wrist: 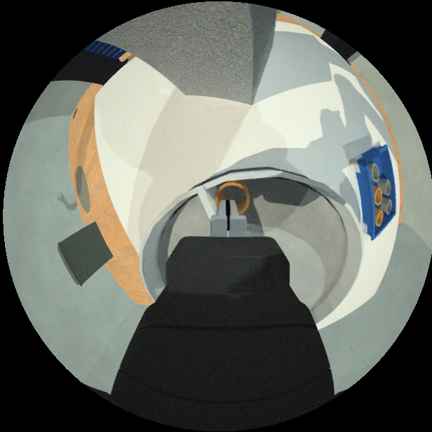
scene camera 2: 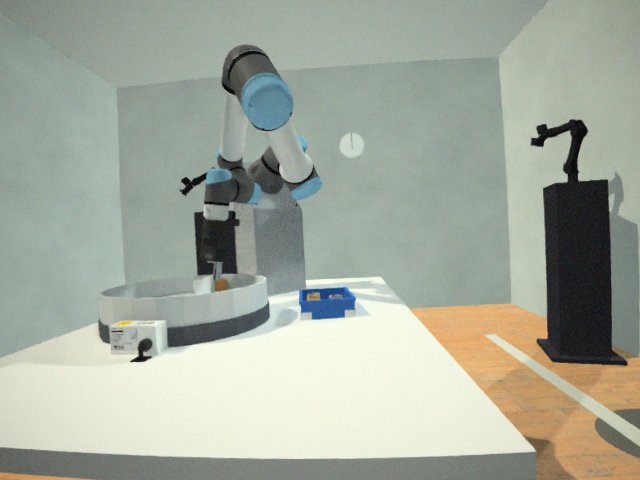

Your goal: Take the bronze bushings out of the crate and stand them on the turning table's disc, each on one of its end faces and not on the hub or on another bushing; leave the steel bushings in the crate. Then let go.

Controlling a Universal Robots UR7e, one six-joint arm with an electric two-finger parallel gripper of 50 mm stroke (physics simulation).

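Places are measured from the arm's base along level axes (x right, y ahead, z up), in centimetres.
Pixels of known places: gripper, fingertip midpoint: (scene camera 2: 216, 280); arm's base at its link origin: (scene camera 2: 264, 179).
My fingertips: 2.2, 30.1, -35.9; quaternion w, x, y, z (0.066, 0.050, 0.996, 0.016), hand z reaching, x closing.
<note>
For each thing: its top centre in the pictures, then the offset to it from my fingertips, as dx, dy, dz. "pt": a spot on its surface instead.
- bronze bushing at its top centre: (scene camera 2: 220, 279) -0.6, -1.1, +0.1
- blue crate at its top centre: (scene camera 2: 325, 293) -36.0, -1.7, -4.0
- tall pale rim at a spot on its surface: (scene camera 2: 227, 307) pt -22.7, +25.9, -2.4
- white wall piece at a spot on its surface: (scene camera 2: 202, 285) pt -1.6, +8.9, -0.3
- white box at a spot on its surface: (scene camera 2: 124, 341) pt -9.3, +41.8, -6.3
A bronze bushing (scene camera 2: 221, 285) (wrist: 245, 198) is on the turning table's disc (wrist: 295, 227), open end up, beside a white wall piece. My gripper (scene camera 2: 217, 277) (wrist: 227, 209) is shut, with its fingertips at the bushing's upper rim; no bushing shows clamped between them. Whether they touch the bushing is hard to tell. The blue crate (scene camera 2: 328, 310) (wrist: 368, 210) holds two bronze bushings, one (wrist: 377, 196) near the middle and one (wrist: 379, 218) at an end, and steel bushings (wrist: 375, 172) (wrist: 384, 187) (wrist: 386, 205). The hub is hidden in both views.
The turning table has a tall pale rim (scene camera 2: 227, 307) (wrist: 354, 250). The white wall piece (scene camera 2: 202, 285) (wrist: 206, 201) stands inside it, close to my fingers. A white box (scene camera 2: 124, 341) and a small black stand (scene camera 2: 142, 351) are in front of the turning table in the scene view.
</note>
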